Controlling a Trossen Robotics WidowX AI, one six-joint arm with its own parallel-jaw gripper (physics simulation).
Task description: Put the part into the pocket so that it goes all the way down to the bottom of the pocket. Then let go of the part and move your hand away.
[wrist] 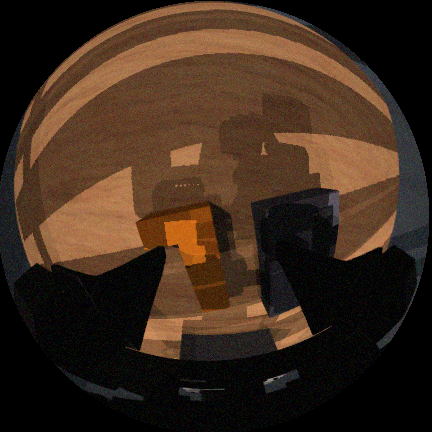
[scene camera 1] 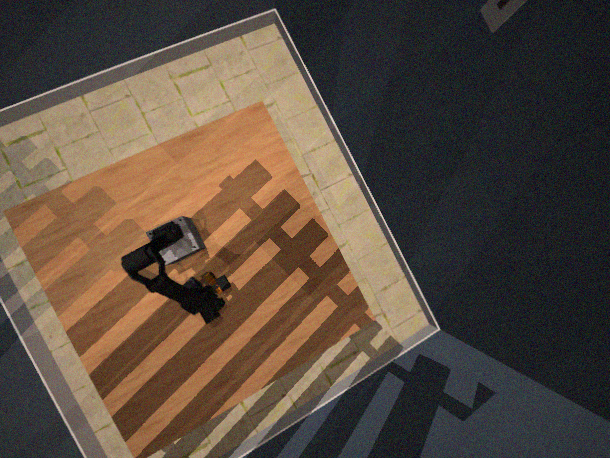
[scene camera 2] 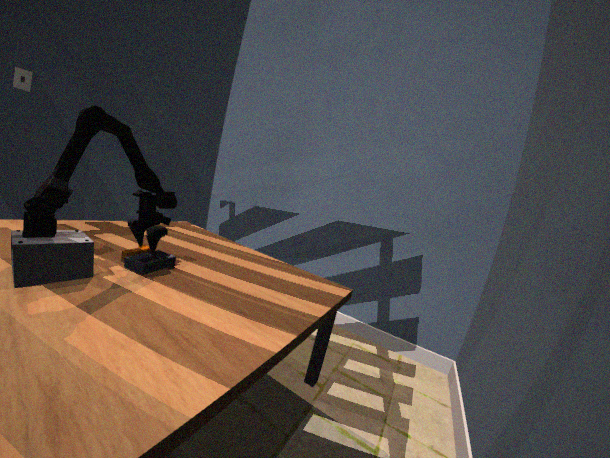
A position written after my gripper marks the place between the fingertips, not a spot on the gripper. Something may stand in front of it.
An orange L-shaped part (wrist: 190,226) rests on the table. Also in view: my gripper (scene camera 2: 146,248) and a pocket block (wrist: 308,218).
My gripper is seen too in the wrist view (wrist: 221,249).
